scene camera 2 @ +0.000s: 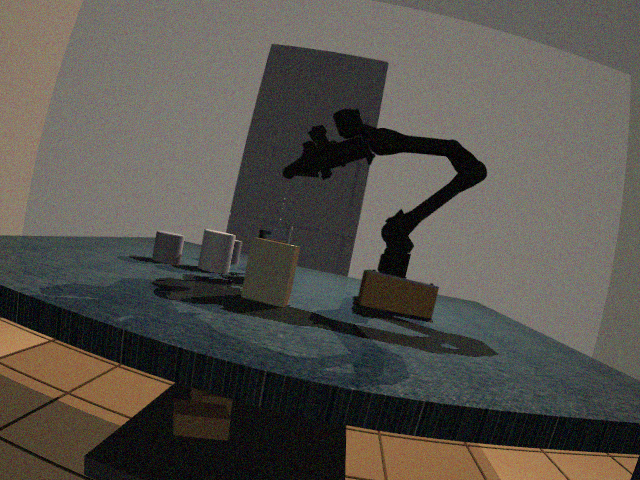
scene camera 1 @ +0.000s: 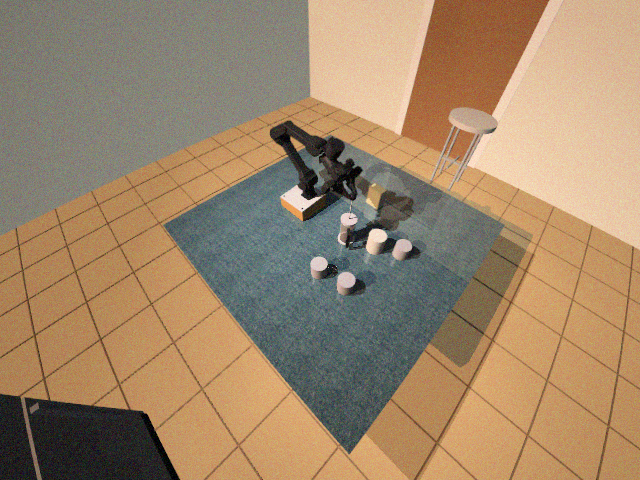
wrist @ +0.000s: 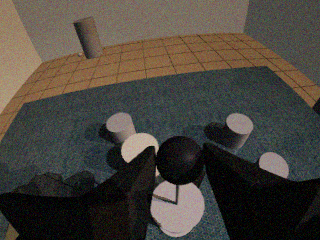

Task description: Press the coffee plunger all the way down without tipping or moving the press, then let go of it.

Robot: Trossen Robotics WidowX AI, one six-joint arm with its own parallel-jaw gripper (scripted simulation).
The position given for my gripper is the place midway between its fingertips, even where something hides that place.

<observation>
In view: my gripper (scene camera 2: 286, 172) and a coffee press (wrist: 180, 161).
My gripper is seen too in scene camera 1 (scene camera 1: 353, 197) and in the wrist view (wrist: 179, 150).
</observation>
